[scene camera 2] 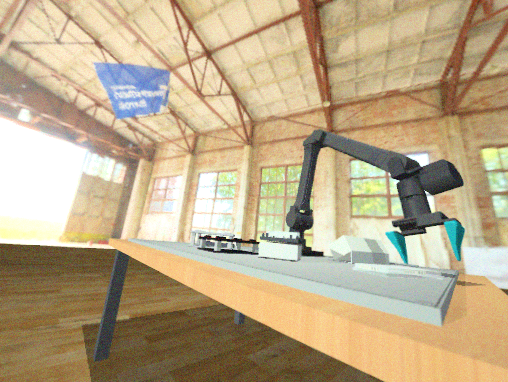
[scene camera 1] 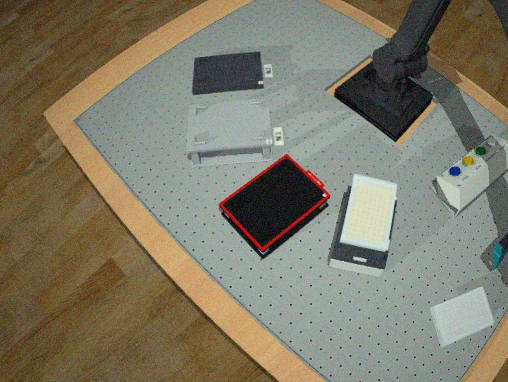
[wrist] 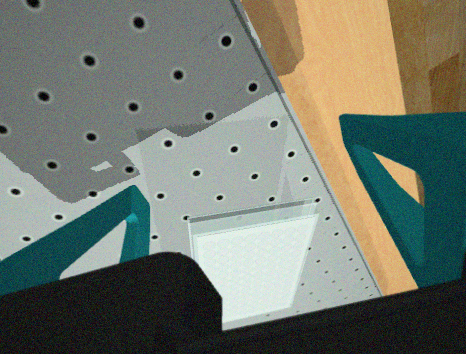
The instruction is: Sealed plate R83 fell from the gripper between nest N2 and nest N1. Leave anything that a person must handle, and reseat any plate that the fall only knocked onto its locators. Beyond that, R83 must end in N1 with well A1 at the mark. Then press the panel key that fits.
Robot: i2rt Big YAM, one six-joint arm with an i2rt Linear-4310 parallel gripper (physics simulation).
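Places are measured from the arm's base along level axes (x ahead, y left, z up), in centimetres.
Where they show: gripper, fingertip midpoint: (scene camera 2: 430,262) (wrist: 235,164); arm's base, origin of the base link: (scene camera 1: 387,95).
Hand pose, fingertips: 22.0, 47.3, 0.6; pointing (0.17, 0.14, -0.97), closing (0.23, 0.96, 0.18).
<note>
Things, the pixels of their top centre, and the offset from my fingertips, as dx, dy, dz. "*": a spot on its surface instead.
- pale plate, middle of its top: (wrist: 252,279) (scene camera 1: 464,314) (scene camera 2: 394,266) +11.0, -5.4, -1.3
- plate with cream wells, middle of its top: (scene camera 1: 371,208) (scene camera 2: 284,230) +8.8, -33.5, +5.4
- dark-topped white block, surface spot: (scene camera 1: 356,266) * +17.1, -29.7, +0.6
- small label, surface spot: (scene camera 1: 278,136) * +3.3, -59.5, -2.5
- red-edged black plate-shaped piece, surface spot: (scene camera 1: 275,202) * +16.9, -48.6, +1.3
- key panel, middle of its top: (scene camera 1: 484,158) (scene camera 2: 359,237) -17.5, -19.4, +5.7
- wooden rim, surface spot: (scene camera 1: 200,280) * +35.7, -50.3, -4.0
My gripper (scene camera 2: 432,261) (wrist: 235,164) is open and empty, above the board near its edge; one teal finger shows at the right of scene camera 1. A pale plate (scene camera 1: 462,316) (wrist: 255,270) lies below it on the board. A plate with cream wells (scene camera 1: 370,212) sits on a dark-topped white block (scene camera 1: 356,266), with the block's near part uncovered. A grey raised stand (scene camera 1: 230,122) has a small label (scene camera 1: 278,136). A dark flat nest or plate (scene camera 1: 227,72) has another label (scene camera 1: 268,70). Lettering identifying R83, N1 or N2 is too small to read surely.
A red-edged black plate-shaped piece (scene camera 1: 275,202) rests on a black base, left of the white block. The key panel (scene camera 1: 462,187) has blue (scene camera 1: 454,171), yellow (scene camera 1: 468,160) and green (scene camera 1: 480,150) keys. The arm's black base (scene camera 1: 385,102) stands behind. A wooden rim (scene camera 1: 200,280) borders the board.
</note>
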